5 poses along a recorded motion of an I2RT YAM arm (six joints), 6.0 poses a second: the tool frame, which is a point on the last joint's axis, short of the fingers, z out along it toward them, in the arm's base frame.
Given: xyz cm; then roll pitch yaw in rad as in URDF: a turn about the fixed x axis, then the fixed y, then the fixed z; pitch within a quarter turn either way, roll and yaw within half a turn.
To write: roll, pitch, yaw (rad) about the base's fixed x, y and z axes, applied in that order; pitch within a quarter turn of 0, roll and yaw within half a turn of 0; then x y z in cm. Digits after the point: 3 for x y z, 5 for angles.
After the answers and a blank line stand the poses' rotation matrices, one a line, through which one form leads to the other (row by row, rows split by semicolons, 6 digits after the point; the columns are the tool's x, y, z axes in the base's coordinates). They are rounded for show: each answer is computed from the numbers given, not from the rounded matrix.
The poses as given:
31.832 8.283 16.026 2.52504 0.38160 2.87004
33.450 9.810 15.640 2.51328 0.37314 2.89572
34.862 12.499 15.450 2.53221 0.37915 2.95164
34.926 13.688 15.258 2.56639 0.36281 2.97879
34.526 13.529 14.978 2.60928 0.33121 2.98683
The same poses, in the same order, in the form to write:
2.52504 0.38160 2.87004 31.832 8.283 16.026
2.51328 0.37314 2.89572 33.450 9.810 15.640
2.53221 0.37915 2.95164 34.862 12.499 15.450
2.56639 0.36281 2.97879 34.926 13.688 15.258
2.60928 0.33121 2.98683 34.526 13.529 14.978

-0.894061 0.011397 0.447799; 0.248934 0.843738 0.475540; -0.372406 0.536634 -0.757191
-0.903182 -0.010908 0.429119; 0.226654 0.836843 0.498319; -0.364541 0.547334 -0.753350
-0.912270 -0.053212 0.406118; 0.175403 0.845252 0.504760; -0.370131 0.531712 -0.761765
-0.922541 -0.054514 0.382029; 0.151533 0.859280 0.488544; -0.354903 0.508592 -0.784461
-0.934347 -0.030252 0.355077; 0.145768 0.876778 0.458271; -0.325188 0.479943 -0.814805

